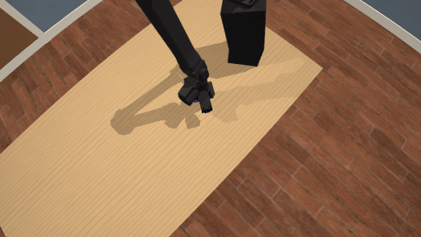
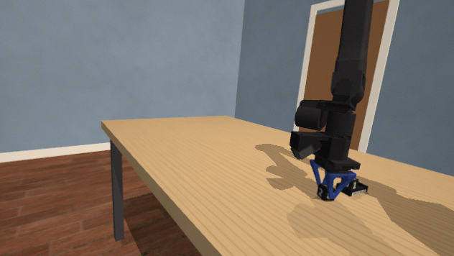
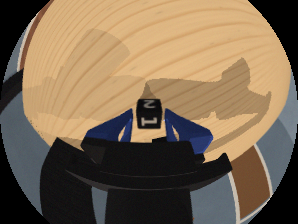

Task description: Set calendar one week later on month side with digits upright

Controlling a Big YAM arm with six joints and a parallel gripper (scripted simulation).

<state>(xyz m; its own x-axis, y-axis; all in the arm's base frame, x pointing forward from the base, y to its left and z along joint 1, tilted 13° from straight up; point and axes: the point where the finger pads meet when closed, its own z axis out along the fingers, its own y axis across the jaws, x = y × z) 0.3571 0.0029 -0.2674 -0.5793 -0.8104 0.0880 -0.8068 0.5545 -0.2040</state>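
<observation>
Now: the black date cube right at my hand. From my hand the other things lie so: black tray: 3 cm behind, 10 cm to the right, 1 cm below; then black cube: 2 cm behind, 9 cm to the right, 1 cm above.
</observation>
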